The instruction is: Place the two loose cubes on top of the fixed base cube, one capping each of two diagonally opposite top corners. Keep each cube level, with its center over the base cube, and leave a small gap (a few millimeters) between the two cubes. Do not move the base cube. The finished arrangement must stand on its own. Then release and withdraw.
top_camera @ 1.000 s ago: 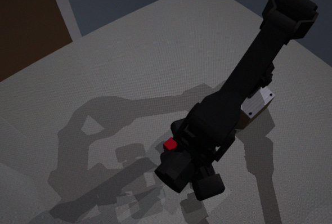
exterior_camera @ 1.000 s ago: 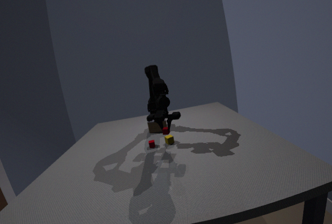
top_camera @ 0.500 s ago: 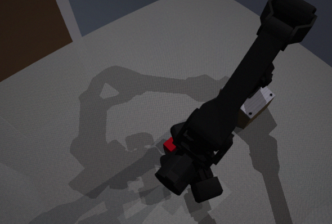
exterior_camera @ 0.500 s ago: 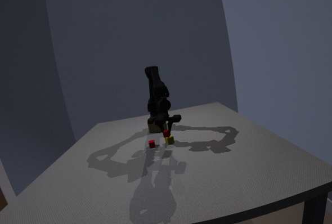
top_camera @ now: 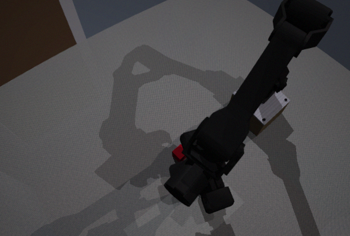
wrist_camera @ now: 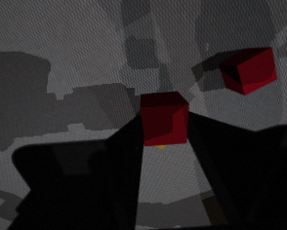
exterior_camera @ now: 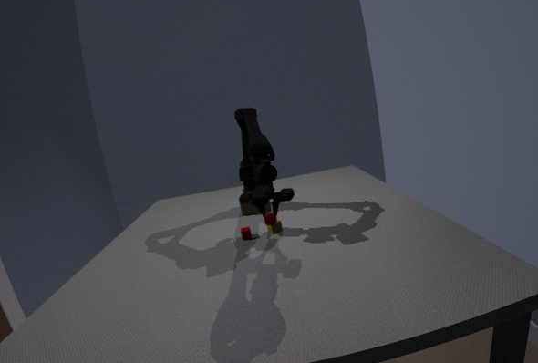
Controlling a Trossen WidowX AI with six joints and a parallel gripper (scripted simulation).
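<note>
Right now the yellow base cube is 4 cm below my gripper tip, 2 cm behind it and 1 cm to the left of it.
</note>
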